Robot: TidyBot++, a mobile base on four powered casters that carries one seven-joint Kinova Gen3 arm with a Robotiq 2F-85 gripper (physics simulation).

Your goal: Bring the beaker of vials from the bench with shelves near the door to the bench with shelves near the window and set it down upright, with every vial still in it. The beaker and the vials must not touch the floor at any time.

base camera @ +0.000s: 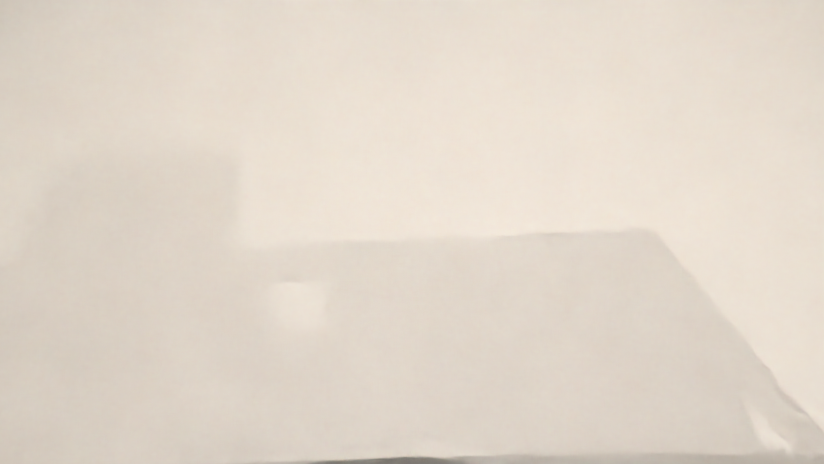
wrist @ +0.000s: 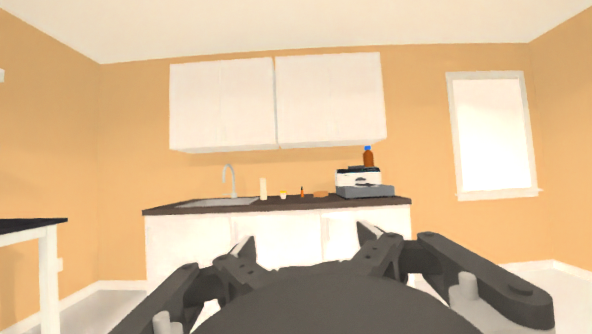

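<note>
My gripper [wrist: 306,239] is open, with its two fingers wide apart and nothing between them. It points across the room toward a counter in the wrist view. The beaker of vials does not show in either view. At the left edge of the wrist view, part of a table [wrist: 47,226] with a dark top and white legs shows; I cannot tell whether it is one of the two benches. A bright window [wrist: 492,135] is in the far wall at the right.
A counter [wrist: 280,204] with white cabinets, a sink [wrist: 217,202], small bottles and a grey-and-white device [wrist: 359,178] stands along the far wall. White cupboards [wrist: 327,100] hang above it. The base camera shows pale floor [base camera: 461,144] with shadows [base camera: 490,345].
</note>
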